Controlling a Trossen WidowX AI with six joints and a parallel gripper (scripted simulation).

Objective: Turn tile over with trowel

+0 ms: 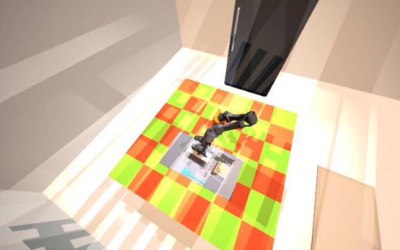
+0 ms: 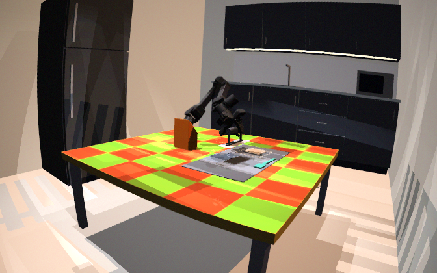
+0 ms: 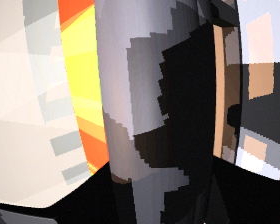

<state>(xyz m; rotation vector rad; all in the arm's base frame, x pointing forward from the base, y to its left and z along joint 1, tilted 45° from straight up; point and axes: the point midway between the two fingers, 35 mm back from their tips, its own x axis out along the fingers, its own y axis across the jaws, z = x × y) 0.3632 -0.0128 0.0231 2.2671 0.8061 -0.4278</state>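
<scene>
Right now my gripper tip is 150 mm above the grey mat, 20 mm to the right of it and 10 mm short of it. Also, from my gripper tip: white tile 200 mm to the left, 130 mm below, 20 mm behind; then teal trowel 150 mm ahead, 130 mm below, 10 mm to the left.
</scene>
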